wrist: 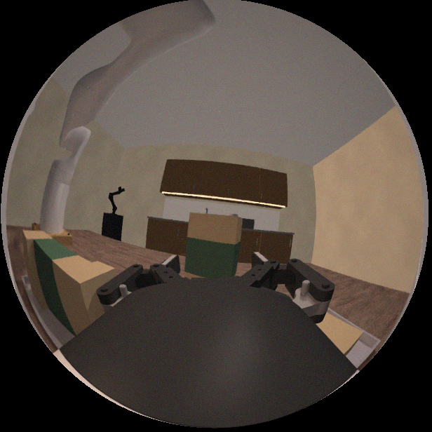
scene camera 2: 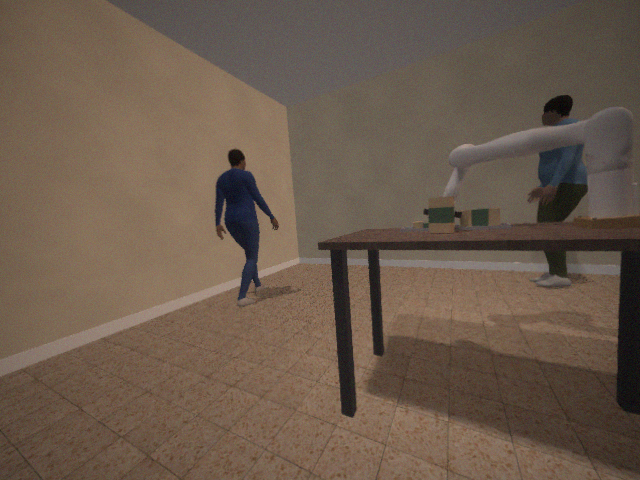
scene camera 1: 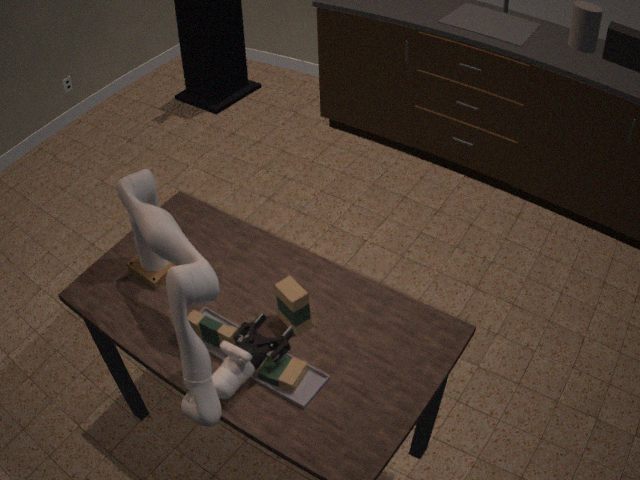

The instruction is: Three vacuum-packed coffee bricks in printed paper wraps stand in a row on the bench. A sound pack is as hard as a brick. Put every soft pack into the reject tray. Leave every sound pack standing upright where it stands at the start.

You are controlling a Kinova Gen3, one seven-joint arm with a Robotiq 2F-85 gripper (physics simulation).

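Frame: origin at the arm's base, x left, y back, z up, level; millimetres.
Where they show: gripper, fingertip midpoint: [scene camera 1: 278, 321]; arm's base at its link origin: [scene camera 2: 610, 216] [scene camera 1: 154, 260].
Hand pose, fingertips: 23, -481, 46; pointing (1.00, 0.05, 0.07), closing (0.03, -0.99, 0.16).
Observation:
Things, the pixels of their top centre, and the offset from my fingertips, as dx, dy, dz. Level surfaces: height alone.
- coffee pack at its top centre: [scene camera 1: 291, 288] [scene camera 2: 441, 197] +70, +7, +62
- second pack at its top centre: [scene camera 1: 210, 323] [scene camera 2: 479, 209] -113, +135, +1
- third pack at its top centre: [scene camera 1: 282, 368] -85, -78, -48
- wooden bench at its surface level: dz -80
One coffee pack [scene camera 1: 293, 308] [scene camera 2: 441, 214] [wrist: 213, 250], tan with a green band, stands upright on the bench. A second pack [scene camera 1: 210, 328] [scene camera 2: 480, 217] [wrist: 50, 280] lies on its side at the left end of the pale reject tray [scene camera 1: 313, 387] [wrist: 369, 345], by scene camera 1. A third pack [scene camera 1: 283, 370] [wrist: 340, 332] lies near the tray's other end; a small part shows in scene camera 2. My gripper [scene camera 1: 276, 324] [wrist: 215, 262] is open and empty, low between the lying packs, with its fingers towards the standing pack, which is beyond the fingertips. The standing pack hides much of the gripper in scene camera 2.
The arm's base [scene camera 1: 149, 269] is bolted at the left end of the wooden bench [scene camera 1: 382, 330]. The forearm hangs over the bench edge beside the tray. Two people [scene camera 2: 238, 217] [scene camera 2: 560, 170] are in the room behind the bench. A kitchen counter [scene camera 1: 465, 87] stands along the wall.

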